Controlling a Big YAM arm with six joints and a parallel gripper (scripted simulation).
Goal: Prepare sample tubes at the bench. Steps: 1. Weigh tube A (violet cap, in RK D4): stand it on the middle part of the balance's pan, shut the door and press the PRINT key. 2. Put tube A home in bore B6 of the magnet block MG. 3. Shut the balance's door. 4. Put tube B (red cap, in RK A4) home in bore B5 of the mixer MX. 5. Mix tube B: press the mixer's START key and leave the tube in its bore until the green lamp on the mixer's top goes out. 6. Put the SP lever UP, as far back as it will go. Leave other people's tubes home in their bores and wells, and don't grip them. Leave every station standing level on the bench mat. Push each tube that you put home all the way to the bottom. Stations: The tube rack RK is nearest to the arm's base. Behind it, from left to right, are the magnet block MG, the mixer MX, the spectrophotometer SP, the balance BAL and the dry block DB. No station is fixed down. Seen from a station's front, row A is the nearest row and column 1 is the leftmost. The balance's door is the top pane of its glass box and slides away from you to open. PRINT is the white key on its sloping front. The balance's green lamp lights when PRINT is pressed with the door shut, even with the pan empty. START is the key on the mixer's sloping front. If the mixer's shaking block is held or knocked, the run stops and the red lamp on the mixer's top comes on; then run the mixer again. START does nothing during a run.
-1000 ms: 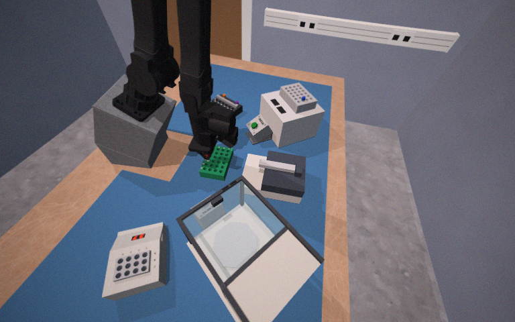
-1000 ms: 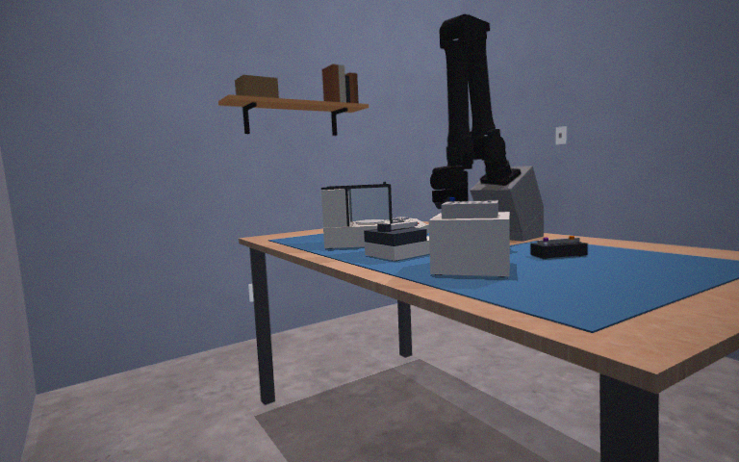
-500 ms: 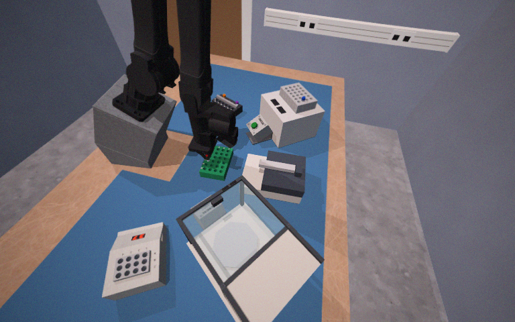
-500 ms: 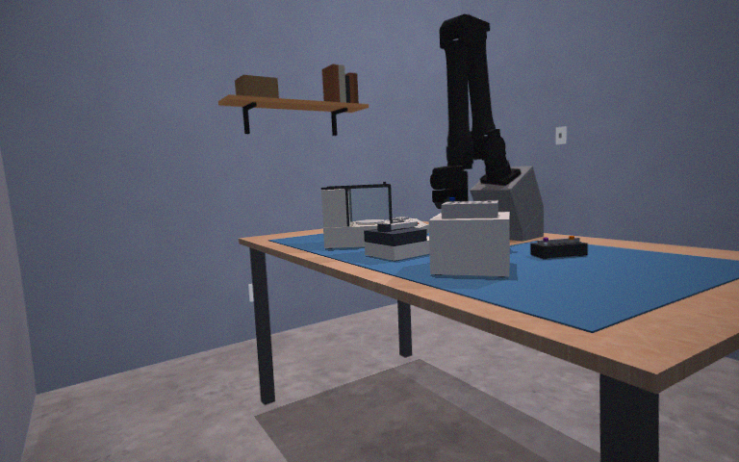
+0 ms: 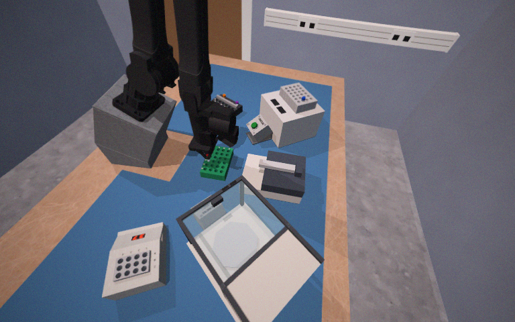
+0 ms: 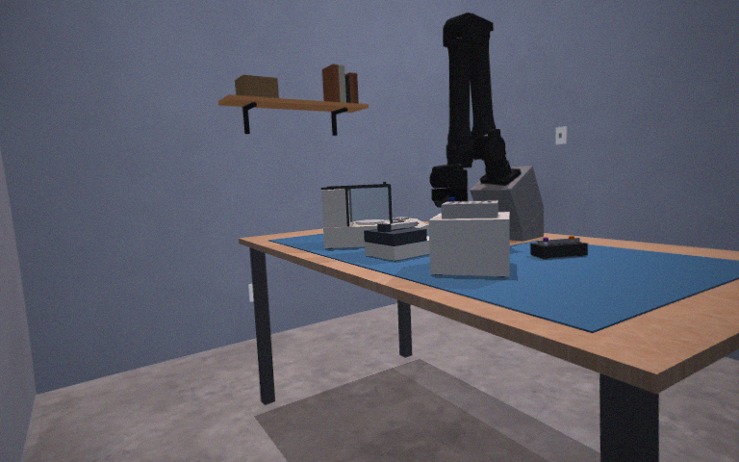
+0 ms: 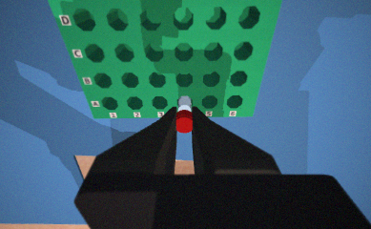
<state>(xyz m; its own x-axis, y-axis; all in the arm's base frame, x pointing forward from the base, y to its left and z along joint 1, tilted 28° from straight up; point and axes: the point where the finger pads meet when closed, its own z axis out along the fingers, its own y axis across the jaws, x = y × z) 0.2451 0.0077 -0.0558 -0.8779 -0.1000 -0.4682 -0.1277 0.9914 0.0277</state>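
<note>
Now: hand 30 mm short of the green rack RK, 10 mm to the right of it and 40 mm above it. Also, from my hand: SP lever 240 mm ahead, 10 mm to the left, 40 mm above; white print key 80 mm ahead, 170 mm to the right, 20 mm above; green start key 100 mm ahead, 190 mm to the left, 20 mm above.
</note>
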